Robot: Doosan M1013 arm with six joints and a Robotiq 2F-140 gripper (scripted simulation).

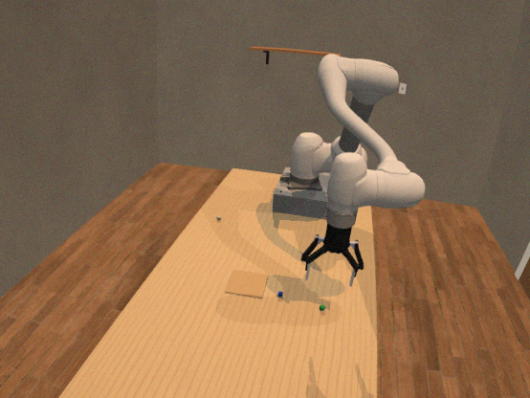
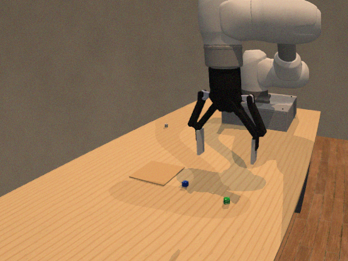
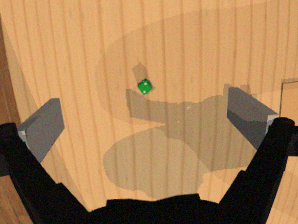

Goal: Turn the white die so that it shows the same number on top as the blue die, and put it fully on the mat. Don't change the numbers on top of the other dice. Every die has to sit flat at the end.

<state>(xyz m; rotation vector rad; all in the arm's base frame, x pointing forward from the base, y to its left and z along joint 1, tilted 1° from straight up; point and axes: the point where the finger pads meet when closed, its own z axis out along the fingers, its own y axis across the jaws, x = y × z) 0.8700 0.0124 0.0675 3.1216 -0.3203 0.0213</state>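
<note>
My hand is 620 mm past the white die, 440 mm to the left of it and 150 mm above it. From my hand the other things lie so: tan mat (150 mm behind, 270 mm to the right, 160 mm below); then green die (20 mm behind, 150 mm below); then blue die (90 mm behind, 150 mm to the right, 150 mm below).
</note>
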